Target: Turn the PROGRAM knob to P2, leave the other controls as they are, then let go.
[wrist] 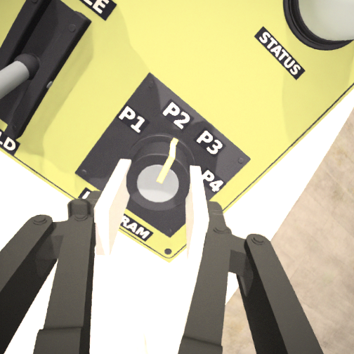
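The PROGRAM knob (148, 184), black with a grey cap and a pale yellow pointer line, stands on a dark square plate (150, 90) in the wrist view. Its pointer (173, 148) is directed at the P2 label (176, 115). The P1 label (131, 119) is to the left, and the P3 label (209, 143) and P4 label (210, 181) are to the right. My gripper (158, 180) is shut on the knob, with one pale finger pad on each side. The PROGRAM label is partly hidden behind the left finger.
A black lever switch (50, 60) with a grey handle (14, 77) is at the upper left of the yellow panel (200, 55). A round pale STATUS lamp (327, 17) is at the upper right, above the STATUS label (280, 52). The panel's edge runs below and right of the knob plate.
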